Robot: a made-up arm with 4 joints. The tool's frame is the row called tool.
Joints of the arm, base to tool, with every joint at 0 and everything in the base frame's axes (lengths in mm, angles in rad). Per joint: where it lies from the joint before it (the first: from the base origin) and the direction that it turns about. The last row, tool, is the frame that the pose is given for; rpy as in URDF.
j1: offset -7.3 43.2 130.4 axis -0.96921 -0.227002 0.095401
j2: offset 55 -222.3 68.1 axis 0.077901 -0.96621 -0.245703
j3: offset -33.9 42.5 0.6 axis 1 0 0
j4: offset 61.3 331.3 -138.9 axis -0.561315 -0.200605 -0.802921
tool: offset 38 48.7 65.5 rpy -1.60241 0.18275 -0.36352
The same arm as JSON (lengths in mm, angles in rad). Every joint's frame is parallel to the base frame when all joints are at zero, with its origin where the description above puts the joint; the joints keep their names.
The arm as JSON. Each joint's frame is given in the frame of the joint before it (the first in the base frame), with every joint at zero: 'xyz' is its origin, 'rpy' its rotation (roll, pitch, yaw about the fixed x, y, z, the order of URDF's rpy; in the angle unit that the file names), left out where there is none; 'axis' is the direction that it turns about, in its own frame. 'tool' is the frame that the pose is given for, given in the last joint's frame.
{
  "units": {
    "length": "mm",
    "angle": "rad"
  },
  "joints": [
    {
      "name": "j1",
      "type": "revolute",
      "origin": {
        "xyz": [
          -7.3,
          43.2,
          130.4
        ]
      },
      "axis": [
        -0.96921,
        -0.227002,
        0.095401
      ]
    },
    {
      "name": "j2",
      "type": "revolute",
      "origin": {
        "xyz": [
          55.0,
          -222.3,
          68.1
        ]
      },
      "axis": [
        0.077901,
        -0.96621,
        -0.245703
      ]
    },
    {
      "name": "j3",
      "type": "revolute",
      "origin": {
        "xyz": [
          -33.9,
          42.5,
          0.6
        ]
      },
      "axis": "+x"
    },
    {
      "name": "j4",
      "type": "revolute",
      "origin": {
        "xyz": [
          61.3,
          331.3,
          -138.9
        ]
      },
      "axis": [
        -0.561315,
        -0.200605,
        -0.802921
      ]
    }
  ],
  "tool": {
    "origin": {
      "xyz": [
        38.0,
        48.7,
        65.5
      ],
      "rpy": [
        -1.6024,
        0.1827,
        -0.3635
      ]
    }
  }
}

